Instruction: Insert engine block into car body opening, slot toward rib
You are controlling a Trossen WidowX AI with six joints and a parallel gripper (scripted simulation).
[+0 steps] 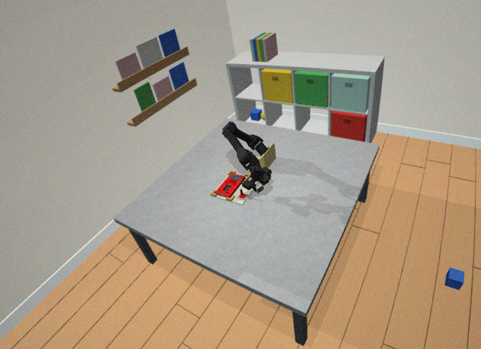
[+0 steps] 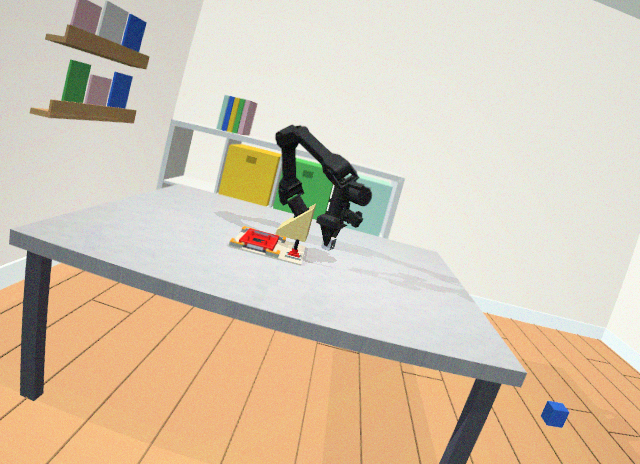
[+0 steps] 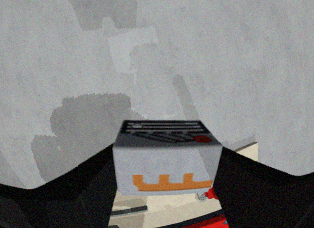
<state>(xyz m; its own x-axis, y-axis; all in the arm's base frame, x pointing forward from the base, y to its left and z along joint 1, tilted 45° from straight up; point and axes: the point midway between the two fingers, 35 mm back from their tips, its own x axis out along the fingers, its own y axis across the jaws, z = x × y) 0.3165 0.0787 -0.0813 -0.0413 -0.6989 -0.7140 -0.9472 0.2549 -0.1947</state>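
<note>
My gripper tip is now right at the engine block. The rest, counted from my gripper tip: beige base plate (20 cm to the right, 5 cm below, 2 cm behind).
</note>
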